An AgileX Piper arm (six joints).
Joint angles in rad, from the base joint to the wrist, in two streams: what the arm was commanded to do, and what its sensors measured. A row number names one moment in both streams.
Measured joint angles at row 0:
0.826, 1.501, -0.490, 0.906, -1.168, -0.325
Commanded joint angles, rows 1 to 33:
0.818, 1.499, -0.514, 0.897, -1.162, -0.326
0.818, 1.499, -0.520, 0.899, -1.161, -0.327
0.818, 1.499, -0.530, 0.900, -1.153, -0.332
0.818, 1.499, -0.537, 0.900, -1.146, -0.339
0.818, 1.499, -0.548, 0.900, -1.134, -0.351
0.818, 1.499, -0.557, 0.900, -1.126, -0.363
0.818, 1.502, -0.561, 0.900, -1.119, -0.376
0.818, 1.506, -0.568, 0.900, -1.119, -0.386
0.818, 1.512, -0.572, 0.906, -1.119, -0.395
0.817, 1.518, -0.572, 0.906, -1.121, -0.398
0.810, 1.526, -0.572, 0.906, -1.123, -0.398
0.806, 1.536, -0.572, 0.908, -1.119, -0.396
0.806, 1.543, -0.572, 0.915, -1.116, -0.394
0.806, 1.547, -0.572, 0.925, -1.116, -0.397
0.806, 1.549, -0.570, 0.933, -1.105, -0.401
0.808, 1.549, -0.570, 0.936, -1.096, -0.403
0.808, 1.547, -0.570, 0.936, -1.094, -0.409
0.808, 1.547, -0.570, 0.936, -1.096, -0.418
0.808, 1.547, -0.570, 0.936, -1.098, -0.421
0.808, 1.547, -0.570, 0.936, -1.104, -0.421
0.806, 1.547, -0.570, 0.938, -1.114, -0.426
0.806, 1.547, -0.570, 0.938, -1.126, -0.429
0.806, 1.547, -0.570, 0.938, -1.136, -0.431
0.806, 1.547, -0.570, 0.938, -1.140, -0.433
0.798, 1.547, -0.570, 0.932, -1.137, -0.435
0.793, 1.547, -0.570, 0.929, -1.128, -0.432
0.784, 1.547, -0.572, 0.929, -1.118, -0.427
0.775, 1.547, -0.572, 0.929, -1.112, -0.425
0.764, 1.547, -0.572, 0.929, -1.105, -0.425
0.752, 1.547, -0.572, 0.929, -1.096, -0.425
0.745, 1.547, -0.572, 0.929, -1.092, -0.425
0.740, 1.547, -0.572, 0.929, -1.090, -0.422
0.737, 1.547, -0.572, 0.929, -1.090, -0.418
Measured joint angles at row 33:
0.760, 1.548, -0.567, 0.930, -1.098, -0.424
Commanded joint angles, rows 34 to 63:
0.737, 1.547, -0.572, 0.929, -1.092, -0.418
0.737, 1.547, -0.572, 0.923, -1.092, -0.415
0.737, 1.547, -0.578, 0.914, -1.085, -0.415
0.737, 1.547, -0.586, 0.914, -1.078, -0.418
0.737, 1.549, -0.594, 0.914, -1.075, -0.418
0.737, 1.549, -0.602, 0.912, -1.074, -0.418
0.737, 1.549, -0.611, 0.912, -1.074, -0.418
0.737, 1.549, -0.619, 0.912, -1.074, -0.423
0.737, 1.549, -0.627, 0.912, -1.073, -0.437
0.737, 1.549, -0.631, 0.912, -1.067, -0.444
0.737, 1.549, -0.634, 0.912, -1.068, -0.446
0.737, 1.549, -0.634, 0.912, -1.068, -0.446
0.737, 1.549, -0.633, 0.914, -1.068, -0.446
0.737, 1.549, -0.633, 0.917, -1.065, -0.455
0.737, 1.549, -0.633, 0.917, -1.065, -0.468
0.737, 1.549, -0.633, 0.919, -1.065, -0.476
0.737, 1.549, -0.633, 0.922, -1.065, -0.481
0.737, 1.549, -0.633, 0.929, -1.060, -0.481
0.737, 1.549, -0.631, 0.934, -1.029, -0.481
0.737, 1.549, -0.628, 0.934, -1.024, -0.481
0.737, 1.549, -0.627, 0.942, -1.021, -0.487
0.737, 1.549, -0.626, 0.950, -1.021, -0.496
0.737, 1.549, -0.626, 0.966, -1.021, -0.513
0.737, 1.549, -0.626, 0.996, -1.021, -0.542
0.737, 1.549, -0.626, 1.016, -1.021, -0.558
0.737, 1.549, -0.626, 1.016, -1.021, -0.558
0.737, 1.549, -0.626, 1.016, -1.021, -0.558
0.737, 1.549, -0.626, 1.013, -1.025, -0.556
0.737, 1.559, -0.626, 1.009, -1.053, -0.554
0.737, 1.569, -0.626, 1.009, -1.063, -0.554
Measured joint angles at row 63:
0.745, 1.550, -0.626, 1.011, -1.024, -0.547
